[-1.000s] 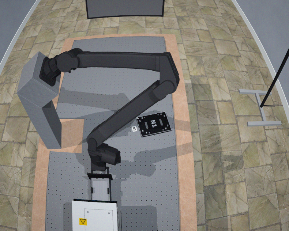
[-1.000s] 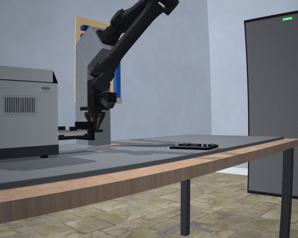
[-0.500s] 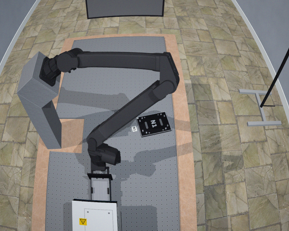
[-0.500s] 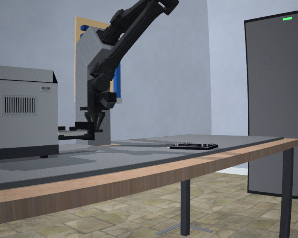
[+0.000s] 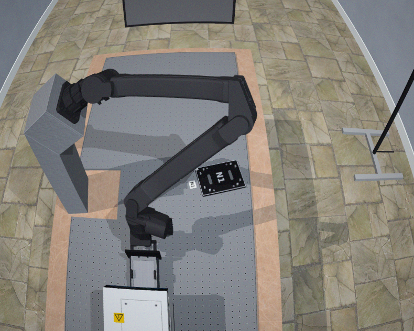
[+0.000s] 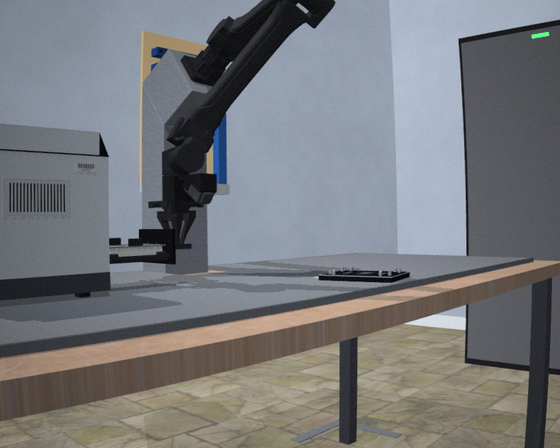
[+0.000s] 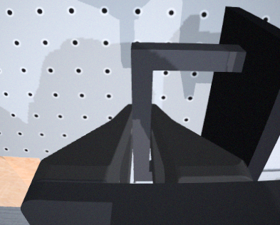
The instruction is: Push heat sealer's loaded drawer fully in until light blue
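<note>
Now: hand 1 cm past the sealer drawer, 11 cm to the left of it and 1 cm above it. Also, from my hand: white tag 18 cm ahead, 26 cm to the left, 8 cm below.
</note>
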